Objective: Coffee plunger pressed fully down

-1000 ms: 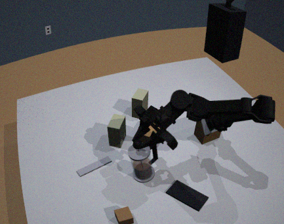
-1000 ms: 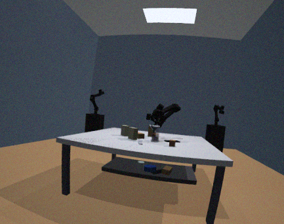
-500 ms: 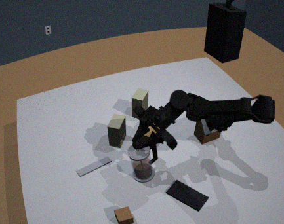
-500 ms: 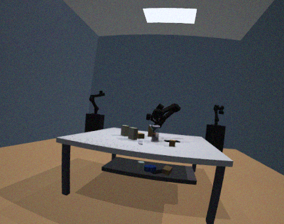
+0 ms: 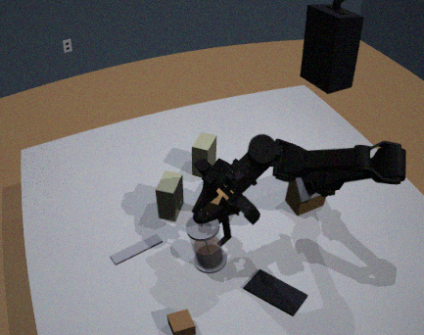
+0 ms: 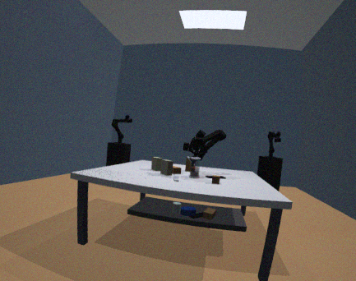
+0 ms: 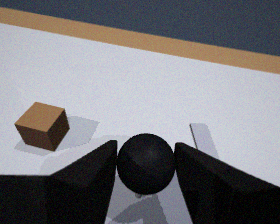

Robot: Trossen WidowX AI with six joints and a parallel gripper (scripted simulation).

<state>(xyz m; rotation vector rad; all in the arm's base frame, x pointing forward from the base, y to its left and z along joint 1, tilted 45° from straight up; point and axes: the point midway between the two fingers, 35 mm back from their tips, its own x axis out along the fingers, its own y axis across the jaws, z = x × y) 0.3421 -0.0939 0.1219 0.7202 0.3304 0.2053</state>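
The glass coffee press lies 90 mm below my gripper tip and 40 mm behind it. Round my gripper tip: grey flat strip: 180 mm below, 120 mm to the right, 120 mm ahead; then small brown cube: 160 mm below, 150 mm to the left, 130 mm ahead.
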